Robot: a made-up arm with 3 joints. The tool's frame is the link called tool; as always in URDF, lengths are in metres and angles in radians. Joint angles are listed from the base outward. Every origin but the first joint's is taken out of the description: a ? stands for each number. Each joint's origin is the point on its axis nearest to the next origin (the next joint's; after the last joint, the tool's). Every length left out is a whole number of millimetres.
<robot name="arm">
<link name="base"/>
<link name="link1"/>
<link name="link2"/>
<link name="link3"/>
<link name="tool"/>
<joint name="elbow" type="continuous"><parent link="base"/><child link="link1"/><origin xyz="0.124 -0.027 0.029" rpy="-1.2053 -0.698 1.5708"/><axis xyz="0 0 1"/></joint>
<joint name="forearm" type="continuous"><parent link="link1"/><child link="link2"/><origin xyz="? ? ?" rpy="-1.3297 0.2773 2.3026"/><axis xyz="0 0 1"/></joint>
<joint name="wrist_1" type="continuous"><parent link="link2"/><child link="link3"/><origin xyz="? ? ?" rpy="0.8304 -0.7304 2.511"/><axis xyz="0 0 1"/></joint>
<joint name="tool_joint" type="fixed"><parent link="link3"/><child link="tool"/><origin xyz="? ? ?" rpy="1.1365 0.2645 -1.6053"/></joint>
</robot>
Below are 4 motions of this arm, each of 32 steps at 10 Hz.
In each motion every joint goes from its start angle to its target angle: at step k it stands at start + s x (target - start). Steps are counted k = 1, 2, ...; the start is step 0. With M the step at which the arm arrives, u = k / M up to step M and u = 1 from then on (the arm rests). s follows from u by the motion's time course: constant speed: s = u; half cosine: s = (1 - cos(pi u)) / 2; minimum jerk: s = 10 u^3 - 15 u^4 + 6 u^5.
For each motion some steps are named. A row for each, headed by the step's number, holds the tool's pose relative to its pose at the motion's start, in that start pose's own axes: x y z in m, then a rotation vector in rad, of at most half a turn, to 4 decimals.
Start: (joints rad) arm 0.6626 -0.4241 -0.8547
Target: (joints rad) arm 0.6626 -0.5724 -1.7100
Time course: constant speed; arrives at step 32
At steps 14, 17, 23, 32:
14: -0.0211 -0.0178 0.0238 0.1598 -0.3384 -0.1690
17: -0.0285 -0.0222 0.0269 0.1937 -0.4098 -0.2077
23: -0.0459 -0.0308 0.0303 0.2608 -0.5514 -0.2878
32: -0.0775 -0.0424 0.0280 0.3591 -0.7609 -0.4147

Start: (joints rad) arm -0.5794 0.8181 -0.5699
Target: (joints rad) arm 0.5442 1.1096 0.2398
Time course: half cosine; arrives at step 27
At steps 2, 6, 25, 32:
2: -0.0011 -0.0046 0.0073 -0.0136 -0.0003 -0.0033
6: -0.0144 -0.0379 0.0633 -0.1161 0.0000 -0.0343
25: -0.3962 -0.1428 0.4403 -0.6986 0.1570 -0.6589
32: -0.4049 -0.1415 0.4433 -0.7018 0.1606 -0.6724

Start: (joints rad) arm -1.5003 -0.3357 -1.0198
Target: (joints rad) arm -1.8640 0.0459 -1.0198
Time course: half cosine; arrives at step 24
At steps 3, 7, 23, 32:
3: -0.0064 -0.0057 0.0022 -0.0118 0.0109 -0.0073
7: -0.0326 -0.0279 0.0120 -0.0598 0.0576 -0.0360
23: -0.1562 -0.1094 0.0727 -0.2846 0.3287 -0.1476
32: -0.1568 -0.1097 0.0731 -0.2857 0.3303 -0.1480

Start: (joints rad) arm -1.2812 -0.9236 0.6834
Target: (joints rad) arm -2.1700 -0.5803 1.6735
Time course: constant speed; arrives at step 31
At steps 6, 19, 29, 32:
6: -0.0255 0.0425 -0.1225 0.1146 0.2052 0.0601
19: -0.1068 0.2201 -0.3413 0.3745 0.6119 0.3210
29: -0.1925 0.4100 -0.4359 0.5602 0.8637 0.6403
32: -0.2117 0.4502 -0.4455 0.5934 0.9053 0.7158

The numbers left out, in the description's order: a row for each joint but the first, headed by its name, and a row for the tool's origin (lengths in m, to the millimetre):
forearm: 0.246 0.214 0
wrist_1: -0.52 -0.145 0
tool: -0.033 -0.166 0

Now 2 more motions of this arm.
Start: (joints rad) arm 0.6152 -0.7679 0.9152
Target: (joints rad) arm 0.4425 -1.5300 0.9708
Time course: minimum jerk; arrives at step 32
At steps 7, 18, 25, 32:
7: 0.0261 0.0156 0.0132 0.0093 -0.0445 0.0361
18: 0.1699 0.1413 0.1529 0.0753 -0.3872 0.2847
25: 0.2071 0.2109 0.2588 0.1094 -0.5939 0.4106
32: 0.2107 0.2261 0.2856 0.1169 -0.6438 0.4385

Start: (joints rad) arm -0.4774 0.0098 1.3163
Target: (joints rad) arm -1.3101 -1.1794 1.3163
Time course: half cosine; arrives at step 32
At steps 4, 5, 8, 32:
4: 0.0309 0.0169 0.0179 -0.0076 -0.0361 0.0485
5: 0.0473 0.0270 0.0281 -0.0113 -0.0563 0.0751
8: 0.1099 0.0739 0.0719 -0.0224 -0.1421 0.1850
32: 0.1613 0.5768 0.5701 0.2189 -1.1130 1.0929

